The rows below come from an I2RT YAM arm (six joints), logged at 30 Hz.
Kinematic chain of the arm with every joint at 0, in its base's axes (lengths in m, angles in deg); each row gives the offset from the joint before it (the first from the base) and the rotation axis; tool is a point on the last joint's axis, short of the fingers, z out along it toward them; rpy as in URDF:
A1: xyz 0 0 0.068 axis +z
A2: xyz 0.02 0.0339 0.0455 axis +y
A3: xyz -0.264 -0.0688 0 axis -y
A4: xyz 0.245 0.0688 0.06 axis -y
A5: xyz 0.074 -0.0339 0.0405 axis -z
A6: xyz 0.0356 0 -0.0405 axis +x
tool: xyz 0 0 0 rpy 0 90 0
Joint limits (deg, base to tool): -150..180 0..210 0..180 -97..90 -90..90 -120..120
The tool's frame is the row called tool.
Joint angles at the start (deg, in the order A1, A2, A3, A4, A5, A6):
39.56 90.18 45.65 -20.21 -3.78 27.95
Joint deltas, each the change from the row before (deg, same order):
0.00 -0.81 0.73 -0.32 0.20 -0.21
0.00 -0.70 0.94 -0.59 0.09 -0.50
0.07 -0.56 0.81 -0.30 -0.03 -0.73
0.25 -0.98 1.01 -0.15 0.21 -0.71
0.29 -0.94 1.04 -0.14 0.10 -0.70
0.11 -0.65 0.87 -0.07 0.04 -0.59
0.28 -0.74 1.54 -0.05 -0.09 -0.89
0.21 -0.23 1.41 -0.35 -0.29 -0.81
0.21 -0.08 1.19 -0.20 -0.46 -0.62
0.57 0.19 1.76 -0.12 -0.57 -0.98
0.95 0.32 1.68 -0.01 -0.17 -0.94
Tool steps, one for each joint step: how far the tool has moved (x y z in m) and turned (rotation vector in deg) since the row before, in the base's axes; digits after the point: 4 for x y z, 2 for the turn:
0.0014 0.0010 0.0069 0.58 -1.12 0.10
0.0016 0.0012 0.0072 0.45 -1.03 0.40
0.0013 0.0015 0.0063 0.47 -1.06 0.73
0.0010 0.0023 0.0095 0.79 -1.79 0.76
0.0007 0.0024 0.0096 0.87 -1.73 0.83
0.0010 0.0016 0.0075 0.69 -1.36 0.58
0.0016 0.0034 0.0116 1.15 -2.02 1.06
0.0015 0.0030 0.0083 0.68 -1.18 1.03
0.0012 0.0029 0.0066 0.72 -0.85 0.98
0.0013 0.0057 0.0085 0.87 -1.26 1.69
0.0000 0.0071 0.0076 0.60 -1.38 1.77

